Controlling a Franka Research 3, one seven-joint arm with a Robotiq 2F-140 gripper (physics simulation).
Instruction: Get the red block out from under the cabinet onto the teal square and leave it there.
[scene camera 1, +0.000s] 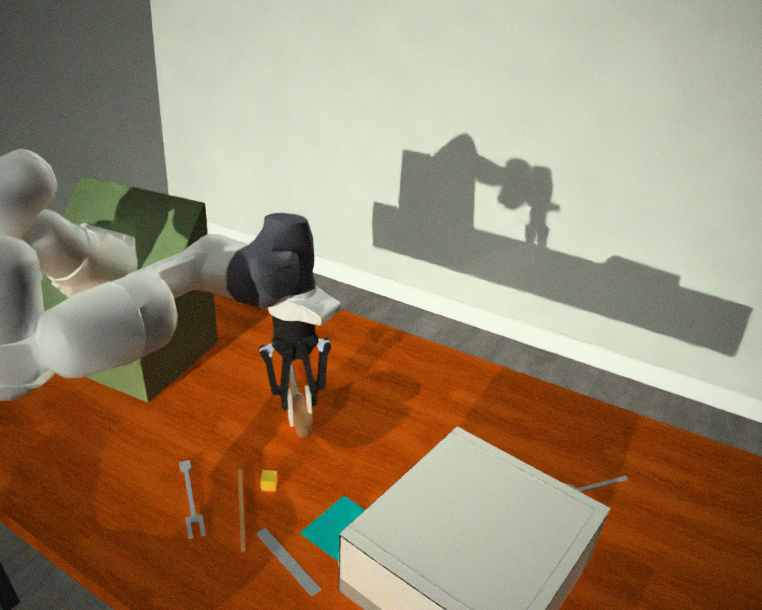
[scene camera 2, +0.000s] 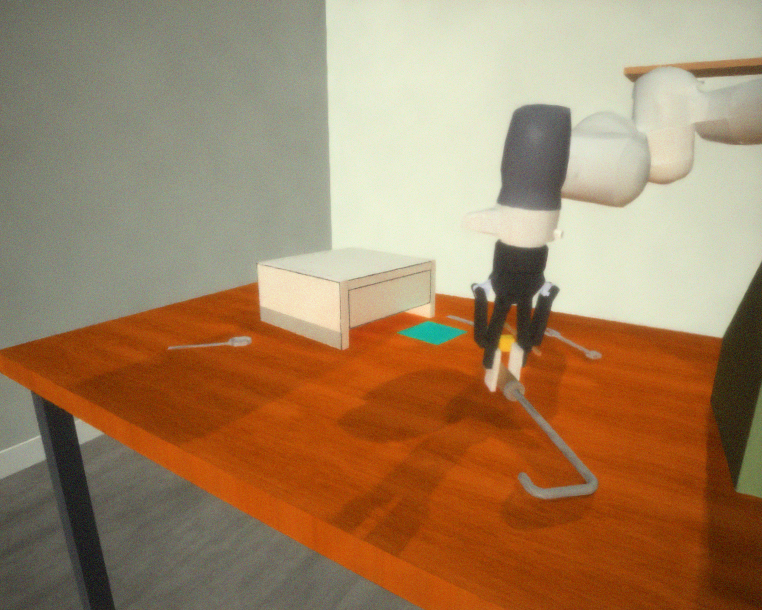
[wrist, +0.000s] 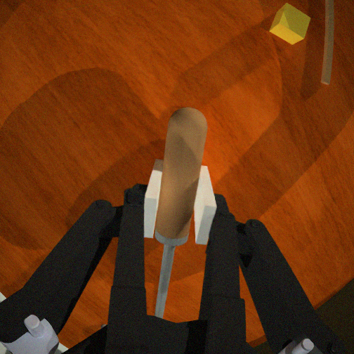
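Note:
My gripper (scene camera 1: 299, 407) (scene camera 2: 504, 375) (wrist: 178, 177) is shut on the wooden handle of a hook tool (scene camera 1: 303, 419) (scene camera 2: 551, 433) (wrist: 184, 145). The tool's grey rod ends in a bent hook, which points away from the cabinet in the second scene view. A shadow lies on the table below the hook. The teal square (scene camera 1: 335, 525) (scene camera 2: 432, 332) lies flat beside the cabinet's open side, partly hidden by the cabinet in the first scene view. The off-white cabinet (scene camera 1: 473, 521) (scene camera 2: 301, 295) stands on the table. The red block does not show in any view.
A yellow cube (scene camera 1: 268, 480) (scene camera 2: 506, 343) (wrist: 290, 24) lies near a thin wooden stick (scene camera 1: 241, 508) (wrist: 328, 45). A grey flat bar (scene camera 1: 287, 561) and a fork-ended tool (scene camera 1: 191, 496) lie nearby. Another grey tool (scene camera 1: 603, 483) (scene camera 2: 209, 344) lies on the cabinet's far side. A green box (scene camera 1: 181, 343) stands by the arm.

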